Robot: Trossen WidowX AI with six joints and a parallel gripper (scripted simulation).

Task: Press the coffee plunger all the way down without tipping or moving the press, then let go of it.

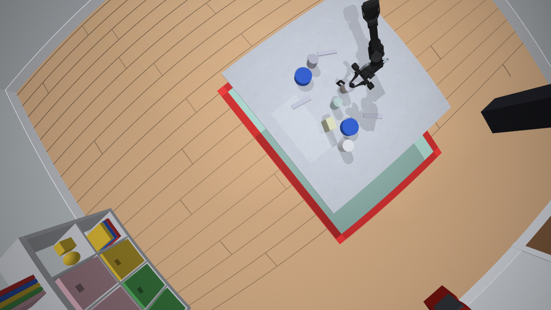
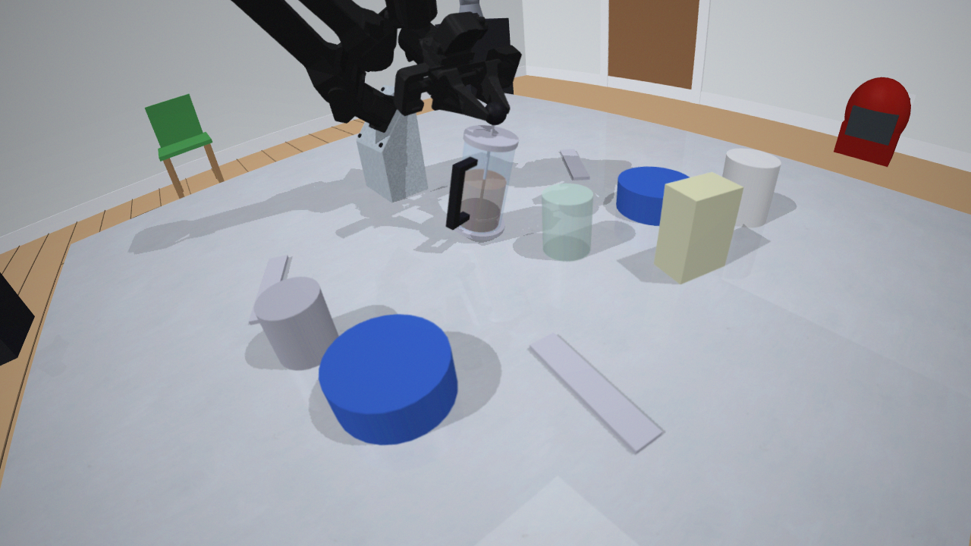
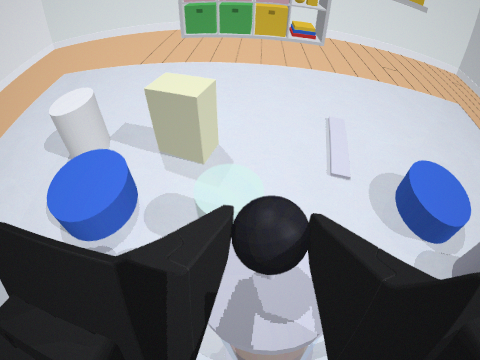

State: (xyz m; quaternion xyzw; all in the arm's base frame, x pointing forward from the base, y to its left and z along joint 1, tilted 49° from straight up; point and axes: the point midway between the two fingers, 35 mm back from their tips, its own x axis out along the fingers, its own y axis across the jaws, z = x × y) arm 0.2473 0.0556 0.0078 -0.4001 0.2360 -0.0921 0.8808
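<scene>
The coffee press is 20 mm behind my gripper tip, 30 mm to the right of it and 80 mm below it. The rest, counted from my gripper tip: cream block (220 mm ahead, 120 mm to the left, 120 mm below); then grey cylinder (30 mm ahead, 310 mm to the right, 140 mm below); then pale green cylinder (90 mm ahead, 30 mm to the left, 130 mm below).
</scene>
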